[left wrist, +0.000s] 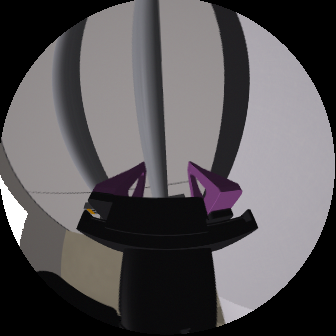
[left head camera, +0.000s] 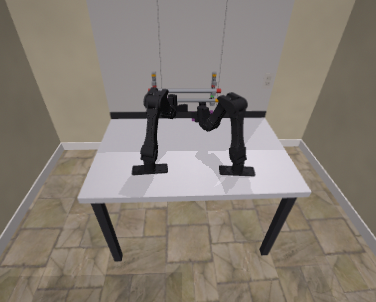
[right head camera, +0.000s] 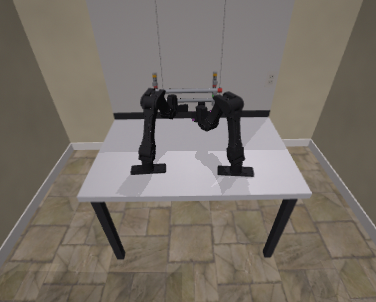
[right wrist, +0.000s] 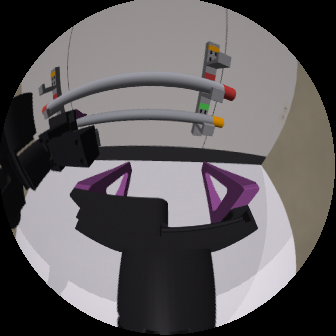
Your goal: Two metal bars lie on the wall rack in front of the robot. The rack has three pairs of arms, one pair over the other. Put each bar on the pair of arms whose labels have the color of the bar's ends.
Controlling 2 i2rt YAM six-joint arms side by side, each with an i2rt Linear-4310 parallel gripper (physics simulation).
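Frame: origin at the left arm's base, x right, y up, z back, level; metres.
Where they show: left gripper, between the fingertips: (left wrist: 166,165) (right wrist: 85,124); right gripper, between the fingertips: (right wrist: 166,165); left arm's base, origin of its link: (left head camera: 150,169) (right head camera: 148,169); right arm's base, origin of its link: (left head camera: 236,171) (right head camera: 235,171).
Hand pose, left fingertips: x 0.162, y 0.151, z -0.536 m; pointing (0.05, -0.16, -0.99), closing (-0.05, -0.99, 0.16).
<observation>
Each offset is from my left fingertips to the top centre of the thing. Level surfaces: height alone.
The red-ended bar @[dx +0.093, dy +0.107, dz +0.022 m] (left head camera: 192,90) (right head camera: 192,90) (right wrist: 150,79) (left wrist: 67,75) lies on the middle pair of rack arms, labelled red. The orange-ended bar @[dx +0.087, dy +0.027, dz +0.012 m] (left head camera: 192,100) (right wrist: 150,116) (left wrist: 147,90) lies on the lowest pair, labelled green. The top pair of the rack @[dx +0.294, dy +0.211, dz +0.031 m] (right wrist: 208,67) (left head camera: 214,80) has orange labels and holds no bar. My left gripper (left wrist: 166,165) is partly open, its fingers on either side of the orange-ended bar near its left part; the head views hide it. My right gripper (right wrist: 166,165) (left head camera: 202,116) is wide open and empty, below and in front of the bars.
The left arm's wrist (right wrist: 70,142) stands close in front of the rack's left side. A dark strip (right wrist: 180,154) (left wrist: 236,75) runs along the wall below the bars. The white table @[dy -0.150 m] (left head camera: 190,185) carries both arm bases.
</observation>
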